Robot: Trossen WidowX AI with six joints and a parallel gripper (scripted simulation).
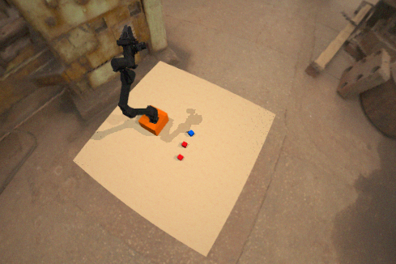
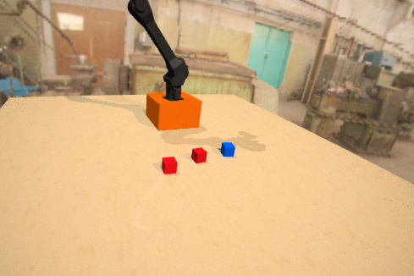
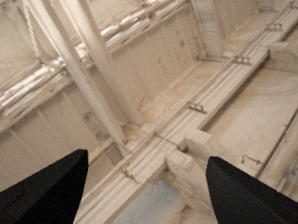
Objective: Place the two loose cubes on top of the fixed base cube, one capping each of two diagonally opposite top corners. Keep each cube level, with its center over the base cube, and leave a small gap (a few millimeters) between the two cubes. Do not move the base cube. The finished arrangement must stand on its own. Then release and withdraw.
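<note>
Right now my gripper tip is 83 cm above the red cube, 36 cm short of it and 30 cm to the left of it. Round my gripper tip: blue cube: 83 cm below, 36 cm ahead, 8 cm to the right.
</note>
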